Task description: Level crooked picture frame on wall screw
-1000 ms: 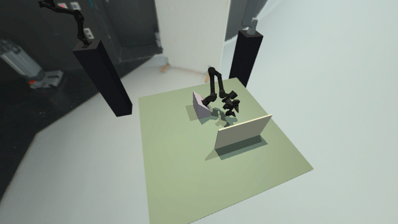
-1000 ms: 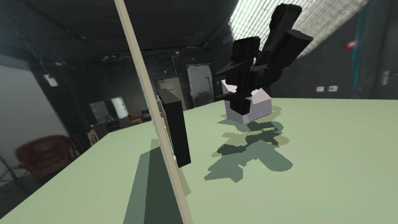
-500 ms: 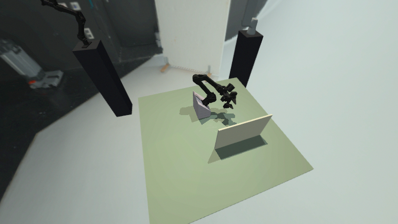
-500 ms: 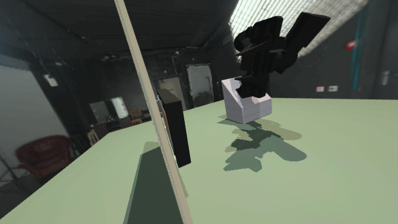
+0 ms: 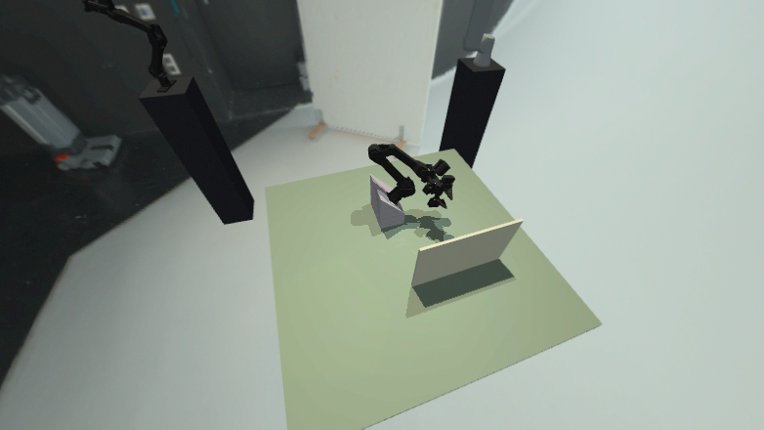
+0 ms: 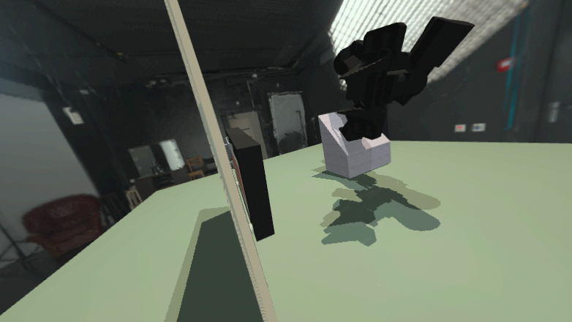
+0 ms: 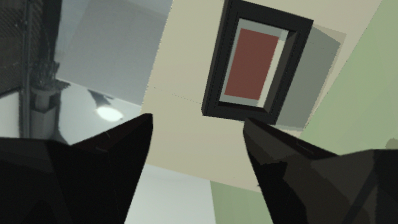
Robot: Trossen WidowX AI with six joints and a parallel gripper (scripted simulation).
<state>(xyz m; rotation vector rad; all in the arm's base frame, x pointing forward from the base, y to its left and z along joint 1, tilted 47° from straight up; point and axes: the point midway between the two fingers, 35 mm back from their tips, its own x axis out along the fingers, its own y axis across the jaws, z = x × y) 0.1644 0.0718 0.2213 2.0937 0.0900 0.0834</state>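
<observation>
My gripper tip is 20 cm short of the picture frame, 1 cm to the left of it and 9 cm above it. Also, from my gripper tip: wall panel 21 cm ahead, 9 cm below.
</observation>
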